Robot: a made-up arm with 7 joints.
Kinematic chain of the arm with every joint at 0, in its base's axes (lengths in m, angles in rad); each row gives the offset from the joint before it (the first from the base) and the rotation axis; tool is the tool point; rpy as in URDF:
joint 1: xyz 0 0 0.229 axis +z
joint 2: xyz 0 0 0 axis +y
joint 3: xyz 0 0 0.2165 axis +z
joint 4: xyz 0.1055 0 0 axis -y
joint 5: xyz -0.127 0 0.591 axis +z
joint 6: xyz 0 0 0 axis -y
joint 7: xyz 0.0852 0 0 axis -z
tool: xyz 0 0 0 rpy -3.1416 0 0
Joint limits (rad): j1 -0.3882..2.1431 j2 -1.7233..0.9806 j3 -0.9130..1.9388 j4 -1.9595..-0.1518 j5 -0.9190..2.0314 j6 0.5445..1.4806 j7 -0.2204..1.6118
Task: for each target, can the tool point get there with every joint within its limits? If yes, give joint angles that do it. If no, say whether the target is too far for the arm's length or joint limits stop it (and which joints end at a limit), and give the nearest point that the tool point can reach.
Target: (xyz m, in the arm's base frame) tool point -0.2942 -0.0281 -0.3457
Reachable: no: joint limits stop it (at a limit: joint 1, joint 2, joint 4, joint 6) | nearest point -0.4633 0.1540 -0.2923 | short by 0.254 m
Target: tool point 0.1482 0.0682 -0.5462
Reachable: no: joint limits stop it (at a limit: joint 2, joint 4, joint 6) | nearest point 0.3804 0.1750 -0.3496 | short by 0.322 m
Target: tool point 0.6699 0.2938 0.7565
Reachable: yes | joints -0.0732 0.7538 1.1599 -0.5188 0.6873 0.8556 1.4525
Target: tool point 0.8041 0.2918 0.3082
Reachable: yes | joints 0.6688 0.5649 -0.3510 -1.2389 -0.5678 0.7958 0.0763
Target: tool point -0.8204 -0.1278 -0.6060
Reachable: no: too far | nearest point -0.7565 -0.1179 -0.1585 | short by 0.452 m
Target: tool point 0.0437 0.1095 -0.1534
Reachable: no: joint limits stop it (at a limit: joint 2, joint 4, joint 6) | nearest point 0.1552 0.3889 -0.3496 | short by 0.359 m
